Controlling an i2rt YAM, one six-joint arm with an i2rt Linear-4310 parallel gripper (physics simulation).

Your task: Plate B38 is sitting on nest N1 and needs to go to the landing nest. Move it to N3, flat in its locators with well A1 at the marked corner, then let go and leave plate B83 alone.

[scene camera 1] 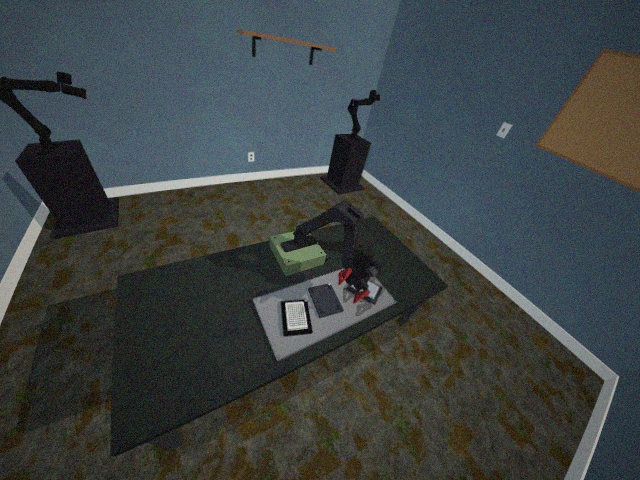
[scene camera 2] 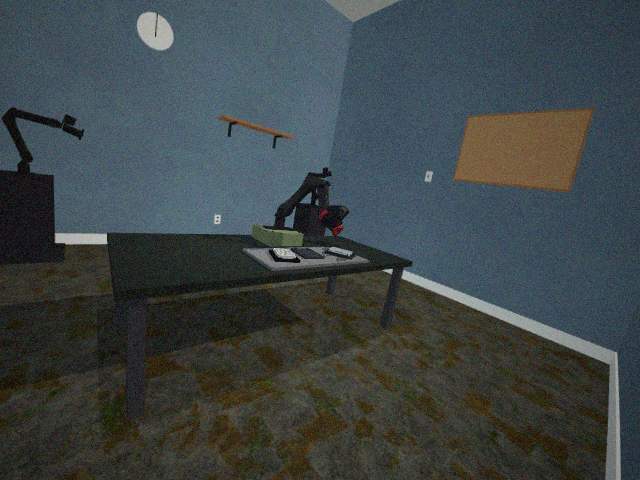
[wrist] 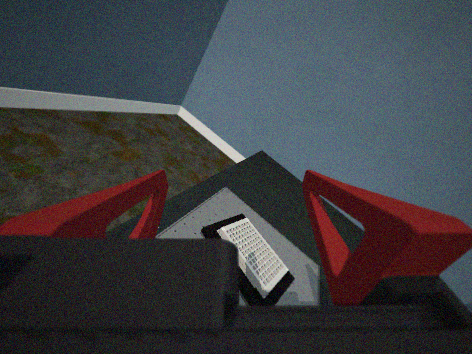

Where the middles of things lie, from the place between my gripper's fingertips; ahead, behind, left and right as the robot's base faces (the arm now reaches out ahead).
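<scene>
Black nest (scene camera 1: 324, 298): 19 cm below my hand, 10 cm behind it and 1 cm to the left of it.
</scene>
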